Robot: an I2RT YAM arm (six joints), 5 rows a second.
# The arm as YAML. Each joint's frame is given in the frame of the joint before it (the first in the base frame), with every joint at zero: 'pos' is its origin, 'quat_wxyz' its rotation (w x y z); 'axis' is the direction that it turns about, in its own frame. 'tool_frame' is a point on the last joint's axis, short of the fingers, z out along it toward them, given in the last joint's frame.
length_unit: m
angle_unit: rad
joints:
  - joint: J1
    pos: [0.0, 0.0, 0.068]
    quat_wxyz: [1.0, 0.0, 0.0, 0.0]
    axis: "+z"
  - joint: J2
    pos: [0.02, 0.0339, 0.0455]
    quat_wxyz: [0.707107, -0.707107, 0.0, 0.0]
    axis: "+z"
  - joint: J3
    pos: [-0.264, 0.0, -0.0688]
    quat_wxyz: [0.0, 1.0, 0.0, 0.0]
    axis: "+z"
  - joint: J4
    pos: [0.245, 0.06, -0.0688]
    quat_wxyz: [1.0, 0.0, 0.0, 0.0]
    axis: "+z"
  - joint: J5
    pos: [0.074, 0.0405, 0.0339]
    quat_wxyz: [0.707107, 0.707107, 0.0, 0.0]
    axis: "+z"
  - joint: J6
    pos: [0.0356, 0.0, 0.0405]
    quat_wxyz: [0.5, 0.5, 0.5, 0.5]
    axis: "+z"
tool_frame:
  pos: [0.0, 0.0, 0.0]
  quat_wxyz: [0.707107, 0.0, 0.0, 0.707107]
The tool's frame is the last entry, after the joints.
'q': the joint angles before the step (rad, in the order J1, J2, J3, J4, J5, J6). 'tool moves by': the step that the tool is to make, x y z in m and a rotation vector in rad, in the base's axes. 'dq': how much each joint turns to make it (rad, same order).
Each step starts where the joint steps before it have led.
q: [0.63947 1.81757 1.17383 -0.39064 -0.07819 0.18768]
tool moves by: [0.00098 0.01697 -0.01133 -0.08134 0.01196 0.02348]
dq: [0.03931 0.07158 0.05953 -0.04792 0.05748 -0.01383]
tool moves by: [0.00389 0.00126 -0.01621 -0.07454 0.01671 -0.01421]
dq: [0.00076 0.05499 0.01800 -0.02281 0.04930 -0.00701]
